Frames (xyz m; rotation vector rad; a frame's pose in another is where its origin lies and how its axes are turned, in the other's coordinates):
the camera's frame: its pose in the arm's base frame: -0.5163 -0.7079 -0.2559 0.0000 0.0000 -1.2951
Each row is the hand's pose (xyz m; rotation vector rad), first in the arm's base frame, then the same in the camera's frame.
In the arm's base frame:
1: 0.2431 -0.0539 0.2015 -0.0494 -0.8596 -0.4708
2: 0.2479 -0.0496 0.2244 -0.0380 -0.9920 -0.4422
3: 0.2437 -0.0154 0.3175 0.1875 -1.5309 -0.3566
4: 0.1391 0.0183 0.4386 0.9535 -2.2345 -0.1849
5: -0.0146 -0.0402 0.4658 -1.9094 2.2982 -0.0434
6: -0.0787 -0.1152 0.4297 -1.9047 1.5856 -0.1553
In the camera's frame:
1: -0.4226 0.9088 0.4574 0.4864 -0.7262 0.7437
2: -0.4254 0.9145 0.4803 0.5777 -0.8279 0.7450
3: -0.4595 0.9198 0.5734 1.0924 -1.1279 0.6708
4: -0.5204 0.8283 0.6945 2.1363 -1.2229 0.3985
5: -0.5059 0.6645 0.7217 -2.9210 0.6839 0.1043
6: -0.4512 0.5824 0.6856 -2.5124 0.1174 0.3937

